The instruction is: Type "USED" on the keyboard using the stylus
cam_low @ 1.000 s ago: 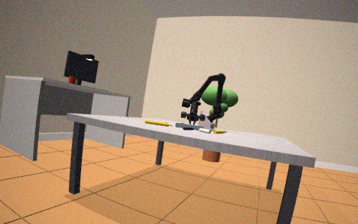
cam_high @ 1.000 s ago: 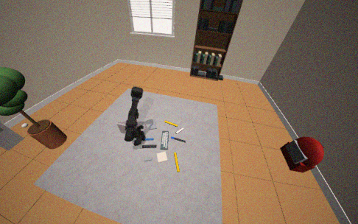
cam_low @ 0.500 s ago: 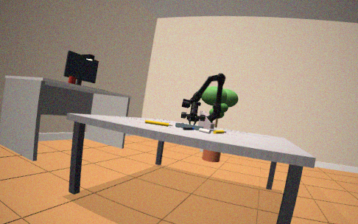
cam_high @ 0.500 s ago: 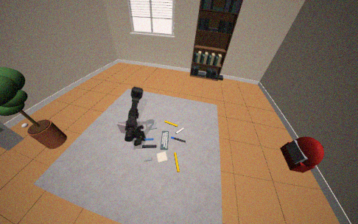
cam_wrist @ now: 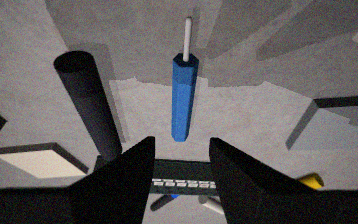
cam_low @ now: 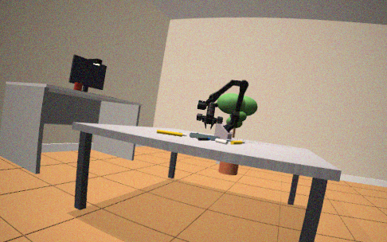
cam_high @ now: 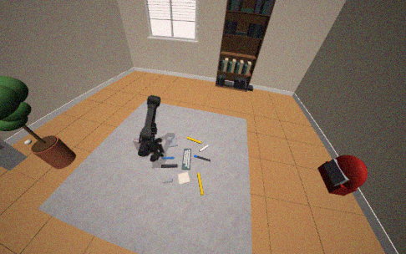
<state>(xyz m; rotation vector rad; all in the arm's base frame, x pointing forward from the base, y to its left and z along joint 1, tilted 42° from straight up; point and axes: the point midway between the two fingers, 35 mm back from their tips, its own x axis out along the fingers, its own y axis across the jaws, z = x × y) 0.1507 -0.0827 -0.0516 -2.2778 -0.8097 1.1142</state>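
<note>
Right now the blue stylus is 5 cm below my gripper tip. The rest, counted from my gripper tip: dark pen: 27 cm ahead, 8 cm to the left, 5 cm below; then white pad: 20 cm ahead, 12 cm to the right, 6 cm below; then black bar: 6 cm ahead, 6 cm to the right, 5 cm below.
</note>
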